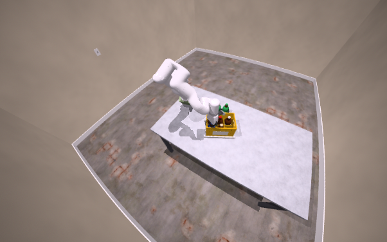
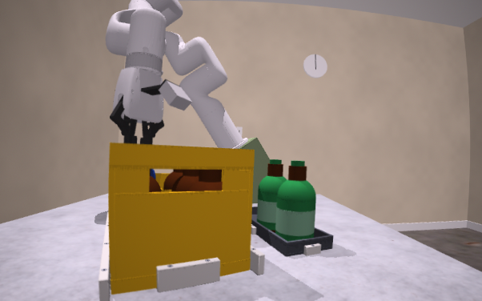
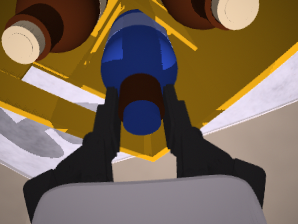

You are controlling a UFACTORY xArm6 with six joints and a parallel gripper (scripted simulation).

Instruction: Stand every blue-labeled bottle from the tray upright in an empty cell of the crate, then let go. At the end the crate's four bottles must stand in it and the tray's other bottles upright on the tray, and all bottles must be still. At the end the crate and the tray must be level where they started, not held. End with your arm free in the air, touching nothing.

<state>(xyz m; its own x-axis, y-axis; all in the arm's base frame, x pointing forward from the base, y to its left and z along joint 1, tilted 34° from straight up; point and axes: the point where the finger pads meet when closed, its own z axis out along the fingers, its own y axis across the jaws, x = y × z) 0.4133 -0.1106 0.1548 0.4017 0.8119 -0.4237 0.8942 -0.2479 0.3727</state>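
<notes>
Now: hand 7 cm above the blue-labeled bottle. The rest, counted from my hand: dark tray: 29 cm to the left, 16 cm below, 7 cm behind; yellow crate: 9 cm below, 8 cm to the left, 6 cm ahead.
</notes>
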